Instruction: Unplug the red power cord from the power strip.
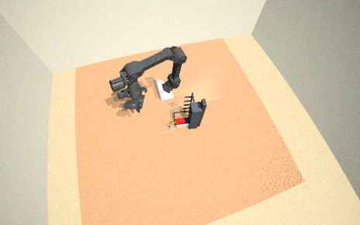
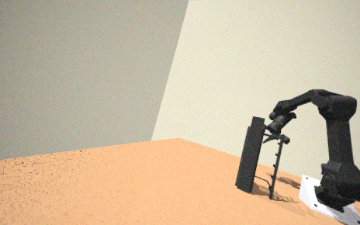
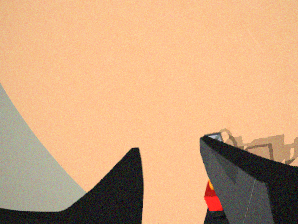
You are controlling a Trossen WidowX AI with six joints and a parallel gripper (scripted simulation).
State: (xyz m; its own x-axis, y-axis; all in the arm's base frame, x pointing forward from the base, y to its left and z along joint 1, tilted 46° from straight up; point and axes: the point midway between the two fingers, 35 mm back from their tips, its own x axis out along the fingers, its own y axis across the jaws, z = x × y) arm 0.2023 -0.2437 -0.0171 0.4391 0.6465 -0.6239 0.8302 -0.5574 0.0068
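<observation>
My gripper tip is 230 mm to the right of the red plug, 110 mm above it and 60 mm short of it. Also, from my gripper tip: dark strip: 330 mm to the left, 80 mm ahead, 50 mm below.
</observation>
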